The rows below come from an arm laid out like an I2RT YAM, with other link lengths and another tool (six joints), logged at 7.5 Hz.
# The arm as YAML. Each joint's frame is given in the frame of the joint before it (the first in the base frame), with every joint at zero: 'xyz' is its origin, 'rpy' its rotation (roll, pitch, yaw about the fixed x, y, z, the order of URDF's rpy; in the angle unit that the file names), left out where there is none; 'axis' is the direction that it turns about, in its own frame. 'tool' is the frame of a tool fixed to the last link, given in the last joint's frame.
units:
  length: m
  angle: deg
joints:
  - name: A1
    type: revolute
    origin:
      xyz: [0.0, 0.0, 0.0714]
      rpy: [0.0, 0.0, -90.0]
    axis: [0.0, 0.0, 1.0]
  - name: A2
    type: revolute
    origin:
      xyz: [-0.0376, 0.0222, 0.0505]
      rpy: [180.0, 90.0, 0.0]
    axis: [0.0, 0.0, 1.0]
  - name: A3
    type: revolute
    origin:
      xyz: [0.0, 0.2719, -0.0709]
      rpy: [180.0, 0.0, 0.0]
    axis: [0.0, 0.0, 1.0]
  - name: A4
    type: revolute
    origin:
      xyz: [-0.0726, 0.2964, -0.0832]
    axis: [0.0, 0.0, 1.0]
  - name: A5
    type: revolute
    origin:
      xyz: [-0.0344, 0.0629, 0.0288]
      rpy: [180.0, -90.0, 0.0]
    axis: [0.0, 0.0, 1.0]
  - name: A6
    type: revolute
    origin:
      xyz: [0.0, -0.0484, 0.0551]
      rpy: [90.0, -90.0, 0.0]
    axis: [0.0, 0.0, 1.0]
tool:
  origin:
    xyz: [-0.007, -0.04, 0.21]
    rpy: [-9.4, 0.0, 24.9]
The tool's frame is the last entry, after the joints.
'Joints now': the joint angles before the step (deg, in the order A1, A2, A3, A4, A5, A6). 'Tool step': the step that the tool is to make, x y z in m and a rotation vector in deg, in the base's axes. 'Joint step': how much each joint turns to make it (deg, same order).
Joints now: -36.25, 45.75, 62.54, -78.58, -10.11, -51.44
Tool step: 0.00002, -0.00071, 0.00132, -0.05, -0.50, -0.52
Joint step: -0.05, -0.38, -0.12, 0.27, 0.00, 0.54
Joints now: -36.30, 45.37, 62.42, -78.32, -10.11, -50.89
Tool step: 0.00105, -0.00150, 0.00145, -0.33, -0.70, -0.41
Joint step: 0.00, -0.50, -0.32, 0.66, 0.07, 0.43
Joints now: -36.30, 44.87, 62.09, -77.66, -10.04, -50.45
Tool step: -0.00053, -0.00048, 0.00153, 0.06, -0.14, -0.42
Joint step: -0.01, -0.01, 0.27, -0.12, 0.09, 0.43
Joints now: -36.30, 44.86, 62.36, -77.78, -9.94, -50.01
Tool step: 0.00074, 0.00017, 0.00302, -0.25, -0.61, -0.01
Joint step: 0.02, -0.36, 0.13, 0.17, -0.12, 0.10
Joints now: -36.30, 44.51, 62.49, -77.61, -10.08, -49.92
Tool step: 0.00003, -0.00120, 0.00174, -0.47, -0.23, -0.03
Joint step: 0.00, -0.22, 0.04, 0.19, 0.22, -0.10
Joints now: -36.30, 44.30, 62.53, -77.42, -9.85, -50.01
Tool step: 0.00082, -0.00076, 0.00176, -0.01, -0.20, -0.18
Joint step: 0.00, 0.18, 0.31, 0.07, 0.00, 0.21
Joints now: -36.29, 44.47, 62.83, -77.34, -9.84, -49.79
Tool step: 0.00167, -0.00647, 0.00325, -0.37, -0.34, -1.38
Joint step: 0.04, 0.59, 0.52, 0.75, 0.82, 1.18
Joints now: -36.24, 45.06, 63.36, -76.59, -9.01, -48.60
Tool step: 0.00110, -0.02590, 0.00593, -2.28, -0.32, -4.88
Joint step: -0.06, 1.49, 0.60, 2.88, 3.99, 3.19
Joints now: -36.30, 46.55, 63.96, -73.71, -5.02, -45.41
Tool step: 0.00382, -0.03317, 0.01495, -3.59, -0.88, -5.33
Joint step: -0.05, 2.56, 1.81, 3.72, 4.98, 2.95
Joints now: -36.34, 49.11, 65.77, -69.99, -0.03, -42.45
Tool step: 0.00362, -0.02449, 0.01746, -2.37, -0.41, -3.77
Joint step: -0.09, 3.35, 3.41, 1.62, 3.56, 1.90
